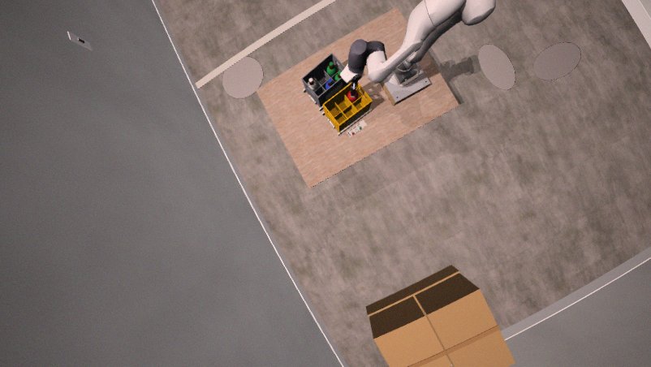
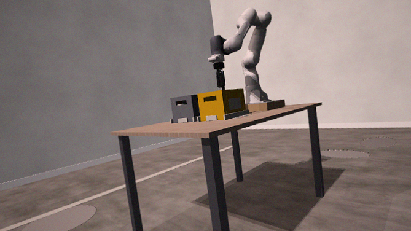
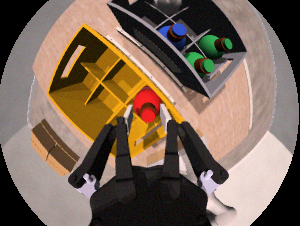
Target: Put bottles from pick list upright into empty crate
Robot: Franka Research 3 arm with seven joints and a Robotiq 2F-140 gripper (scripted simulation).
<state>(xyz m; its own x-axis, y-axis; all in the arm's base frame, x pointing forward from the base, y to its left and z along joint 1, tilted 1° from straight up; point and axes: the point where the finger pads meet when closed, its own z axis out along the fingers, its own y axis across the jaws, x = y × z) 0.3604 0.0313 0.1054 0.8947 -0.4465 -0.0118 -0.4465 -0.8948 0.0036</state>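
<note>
The white bottle is 240 mm ahead of my hand, 190 mm to the right of it and 80 mm below it. Also, from my hand: blue bottle: 120 mm ahead, 130 mm to the right, 80 mm below; yellow crate: 70 mm ahead, 60 mm to the left, 90 mm below; red bottle: 80 mm below.
</note>
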